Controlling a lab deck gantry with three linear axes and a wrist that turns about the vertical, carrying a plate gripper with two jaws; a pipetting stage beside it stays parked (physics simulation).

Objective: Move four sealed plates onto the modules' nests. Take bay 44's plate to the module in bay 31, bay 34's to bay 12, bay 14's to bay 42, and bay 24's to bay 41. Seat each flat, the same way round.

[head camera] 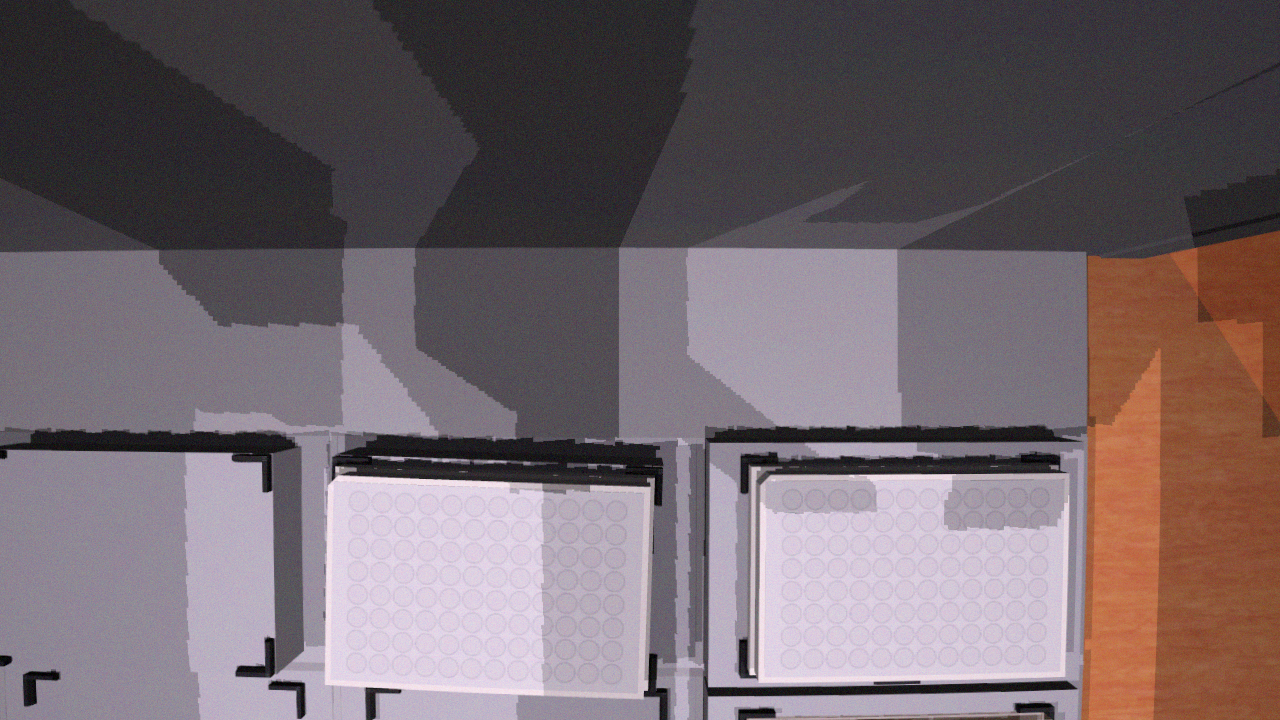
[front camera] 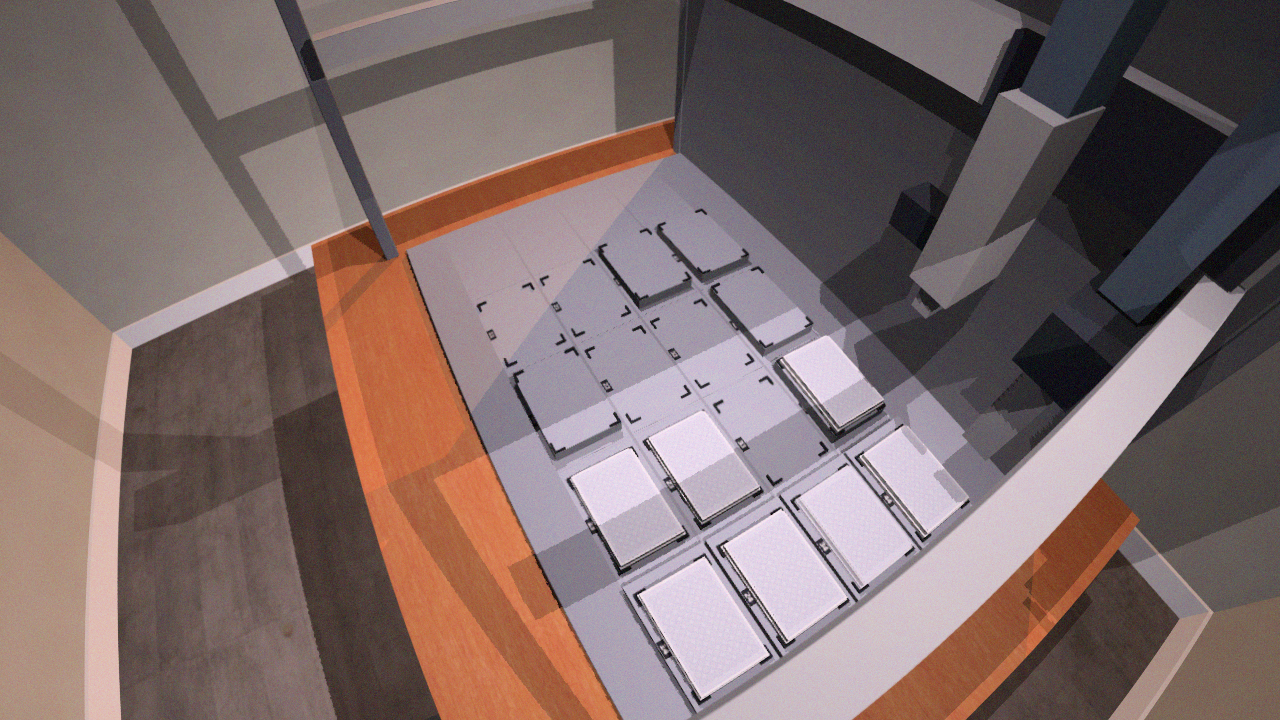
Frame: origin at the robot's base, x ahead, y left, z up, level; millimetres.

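Where they show: gripper, fingertip midpoint: (front camera: 1002, 422); robot's base, origin of the base link: (front camera: 479, 306).
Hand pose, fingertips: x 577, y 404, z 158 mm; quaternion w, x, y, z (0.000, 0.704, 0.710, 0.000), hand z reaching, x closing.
Each offset is from my fingertips to the top centre of the thing. "pt": to the spot under its first point.
Four sealed white plates stand in the front row: bay 14's plate @[dx -21, dy -361, dz -130 mm] (front camera: 702, 626), bay 24's plate @[dx -21, dy -254, dz -130 mm] (front camera: 783, 574), bay 34's plate @[dx -21, dy -147, dz -130 mm] (front camera: 854, 525) and bay 44's plate @[dx -21, dy -40, dz -130 mm] (front camera: 911, 483) (head camera: 913, 577). Each looks flat in its nest. The raised modules show bare tops with black corner brackets: bay 12's module @[pt dx -337, dy -355, dz -139 mm] (front camera: 572, 402), bay 31's module @[pt dx -509, dy -149, dz -140 mm] (front camera: 644, 264), bay 41's module @[pt dx -508, dy -35, dz -140 mm] (front camera: 704, 241) and bay 42's module @[pt dx -348, dy -43, dz -139 mm] (front camera: 760, 306) (head camera: 98, 555). The plate gripper's jaws do not show in either view.
Other white plates sit in bay 13 @[pt dx -180, dy -361, dz -144 mm] (front camera: 628, 507), bay 23 @[pt dx -179, dy -258, dz -144 mm] (front camera: 703, 467) and bay 43 @[pt dx -187, dy -47, dz -125 mm] (front camera: 832, 380) (head camera: 487, 586). Bay 43's stands higher than bay 44's. A white beam (front camera: 1020, 537) crosses the front right. A white housing (front camera: 993, 197) on a blue column hangs behind the deck.
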